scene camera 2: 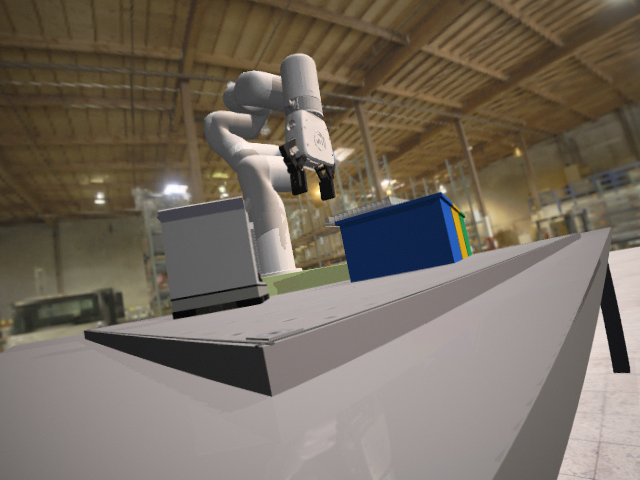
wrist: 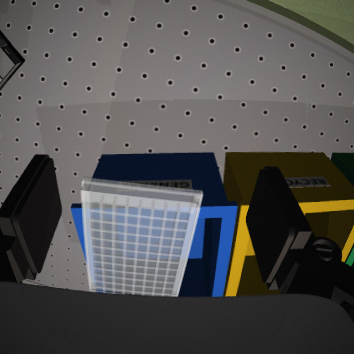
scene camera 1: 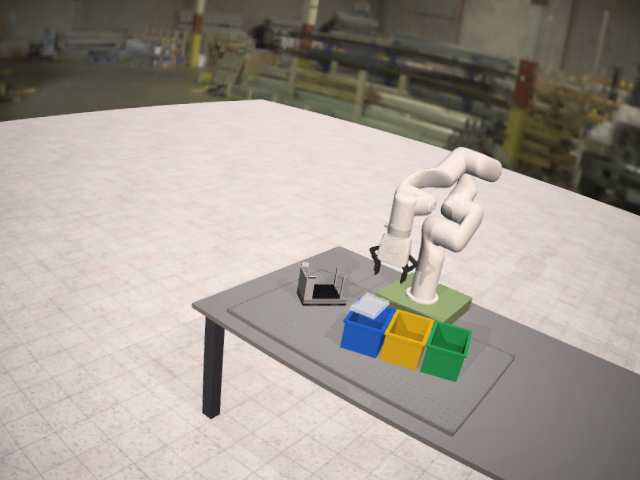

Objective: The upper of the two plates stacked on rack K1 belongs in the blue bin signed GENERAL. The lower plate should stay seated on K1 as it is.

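Frame: origin at the arm's base, x right, y ahead, z up, level; metres.
Seen in the pictures: gripper, fingertip midpoint: [scene camera 2: 315, 196] [wrist: 154, 188] [scene camera 1: 389, 277]; arm's base at its link origin: [scene camera 2: 277, 276] [scene camera 1: 421, 296].
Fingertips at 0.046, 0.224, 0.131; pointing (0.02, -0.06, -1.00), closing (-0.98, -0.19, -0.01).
Offsets run from my fingertips to a thing's top centre, as dx, dy, dz. "pt": to the spot under its first point.
A clear gridded plate @(-0.007, +0.108, -0.057) [scene camera 1: 369, 305] [scene camera 2: 361, 210] [wrist: 137, 240] lies across the top of the blue bin [scene camera 1: 361, 338] [scene camera 2: 398, 242] [wrist: 227, 240], resting on its rim and overhanging the side towards the arm base. The bin's GENERAL sign is partly covered in the wrist view. My gripper [scene camera 1: 389, 276] [scene camera 2: 313, 194] [wrist: 154, 188] is wide open and empty, above the plate and apart from it. A grey rack-like fixture @(+0.231, +0.035, -0.051) [scene camera 1: 306, 284] [scene camera 2: 206, 253] with upright posts stands to the left. I cannot read a K1 label or make out a lower plate on it.
The yellow bin [scene camera 1: 400, 353] [scene camera 2: 459, 232] [wrist: 280, 187] stands beside the blue one, then the green bin [scene camera 1: 442, 364] [wrist: 345, 165]. The arm stands on a green base [scene camera 1: 454, 304] [scene camera 2: 310, 279] [wrist: 330, 20] behind the bins. A dark fixture corner @(pt +0.144, -0.001, -0.161) [wrist: 19, 61] shows at the wrist view's left edge.
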